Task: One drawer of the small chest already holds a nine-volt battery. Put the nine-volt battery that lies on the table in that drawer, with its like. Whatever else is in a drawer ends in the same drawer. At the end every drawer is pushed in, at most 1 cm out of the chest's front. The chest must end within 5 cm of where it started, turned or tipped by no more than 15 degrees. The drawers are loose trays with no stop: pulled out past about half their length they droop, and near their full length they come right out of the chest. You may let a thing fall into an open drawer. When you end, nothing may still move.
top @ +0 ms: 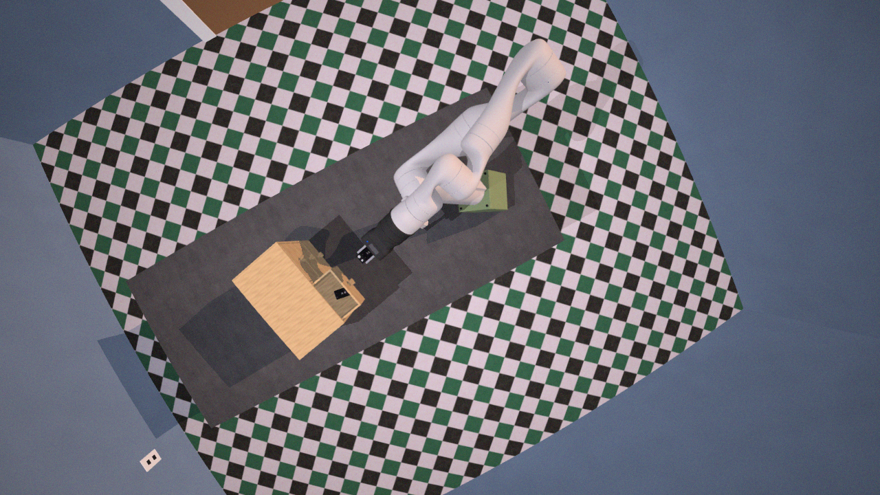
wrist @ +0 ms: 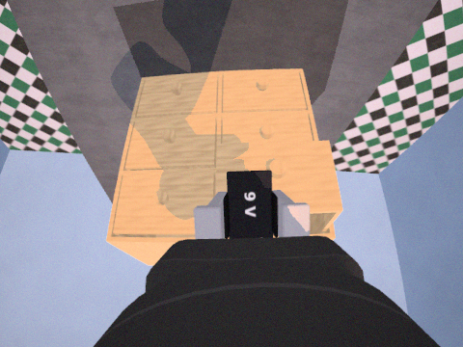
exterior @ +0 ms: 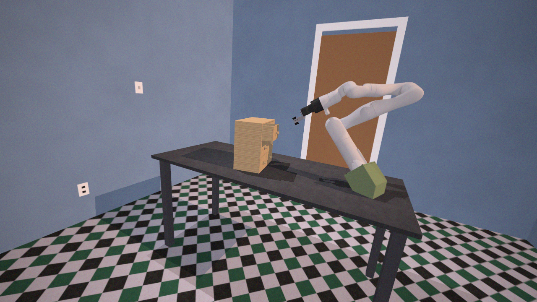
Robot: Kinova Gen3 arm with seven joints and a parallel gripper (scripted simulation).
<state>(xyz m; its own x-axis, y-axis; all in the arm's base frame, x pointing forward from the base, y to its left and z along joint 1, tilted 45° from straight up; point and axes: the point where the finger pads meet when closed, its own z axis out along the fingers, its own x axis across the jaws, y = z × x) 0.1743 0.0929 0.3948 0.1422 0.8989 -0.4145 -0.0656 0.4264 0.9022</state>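
The black nine-volt battery lies 10 mm ahead of my hand.
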